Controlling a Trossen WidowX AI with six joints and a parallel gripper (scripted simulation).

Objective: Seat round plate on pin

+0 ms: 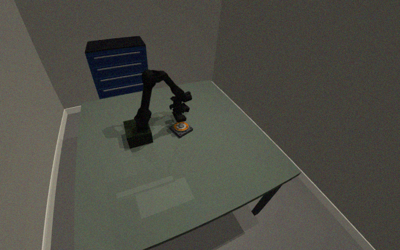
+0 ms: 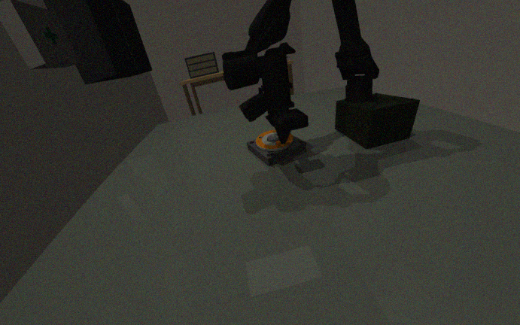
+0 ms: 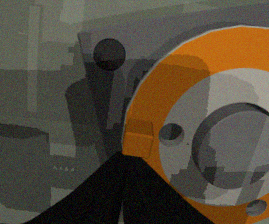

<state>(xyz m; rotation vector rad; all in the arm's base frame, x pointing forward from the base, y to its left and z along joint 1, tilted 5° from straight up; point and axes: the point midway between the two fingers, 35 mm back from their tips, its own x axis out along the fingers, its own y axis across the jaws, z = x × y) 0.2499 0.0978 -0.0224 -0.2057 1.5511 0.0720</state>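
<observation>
My gripper tip is now 2 cm short of the round plate and 3 cm to the left of it.
</observation>
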